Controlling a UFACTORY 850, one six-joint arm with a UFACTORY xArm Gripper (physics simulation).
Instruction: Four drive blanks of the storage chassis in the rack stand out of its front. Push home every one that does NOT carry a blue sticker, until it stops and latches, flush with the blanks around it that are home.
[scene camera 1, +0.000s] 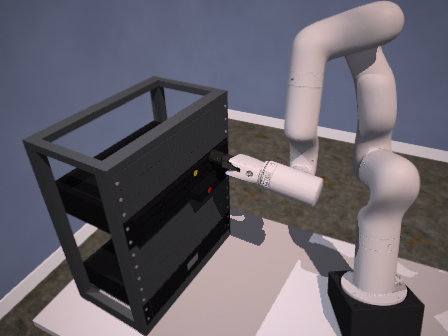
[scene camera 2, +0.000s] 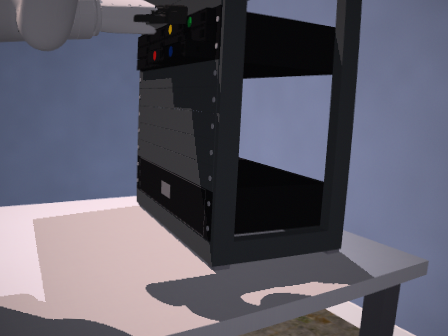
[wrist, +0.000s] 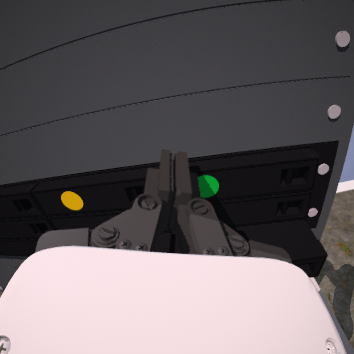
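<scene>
The rack (scene camera 1: 120, 255) (scene camera 2: 229, 150) holds the storage chassis. The blank with a green sticker (scene camera 2: 189, 21) (wrist: 209, 186) and the blank with a yellow sticker (scene camera 2: 170, 29) (wrist: 72, 200) (scene camera 1: 195, 173) are in its upper row and look about flush with their neighbours. Below, the blank with a red sticker (scene camera 1: 209, 190) (scene camera 2: 154, 55) stands out. The blank with a blue sticker (scene camera 2: 170, 51) also stands out; its end (wrist: 297, 236) shows at lower right in the wrist view, its sticker hidden. My gripper (scene camera 1: 213, 156) (scene camera 2: 186, 14) (wrist: 170, 168) is shut and empty, its tips at the green-stickered blank's left part; contact is unclear.
Plain filler panels (wrist: 175, 65) (scene camera 2: 167, 125) lie above and below the chassis. A lower dark unit (scene camera 2: 187, 192) with a pale label is near the rack's foot. The rack stands on a pale table (scene camera 1: 240, 280) (scene camera 2: 100, 250). My arm's black base (scene camera 1: 375, 320) stands to the right in scene camera 1.
</scene>
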